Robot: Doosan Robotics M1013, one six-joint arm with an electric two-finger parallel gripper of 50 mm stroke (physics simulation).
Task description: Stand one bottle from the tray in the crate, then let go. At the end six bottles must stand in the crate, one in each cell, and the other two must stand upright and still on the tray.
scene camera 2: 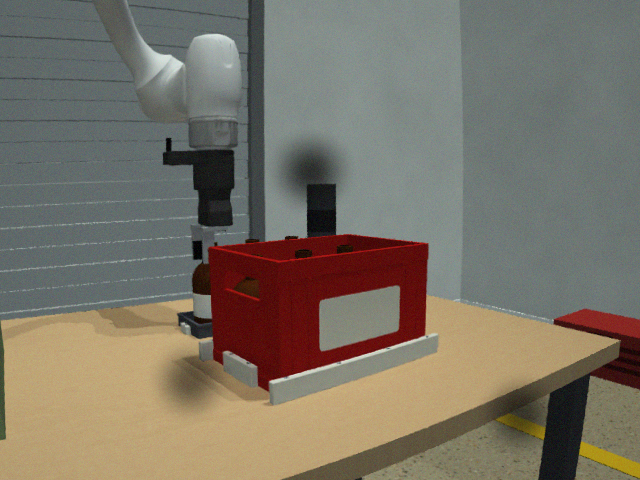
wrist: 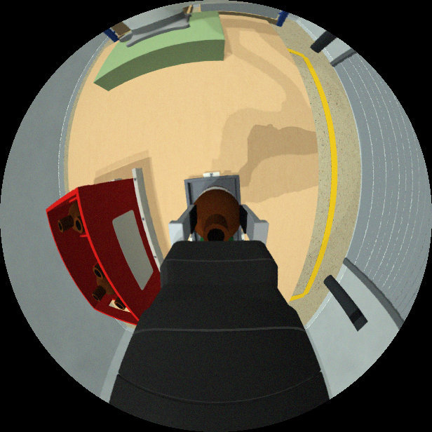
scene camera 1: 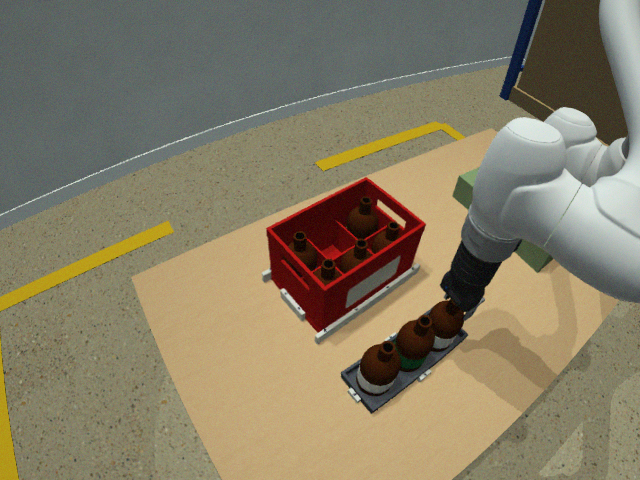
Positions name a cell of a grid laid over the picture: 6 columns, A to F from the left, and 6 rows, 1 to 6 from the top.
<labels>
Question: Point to a dark tray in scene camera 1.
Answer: D5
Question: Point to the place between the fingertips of the gripper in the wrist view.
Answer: At D3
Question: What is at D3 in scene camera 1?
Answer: A red crate.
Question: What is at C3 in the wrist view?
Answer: A dark tray.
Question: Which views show the red crate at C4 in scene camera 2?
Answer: Scene camera 2, the wrist view and scene camera 1: all of them.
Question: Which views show the gripper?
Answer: Scene camera 2, the wrist view and scene camera 1: all of them.
</labels>
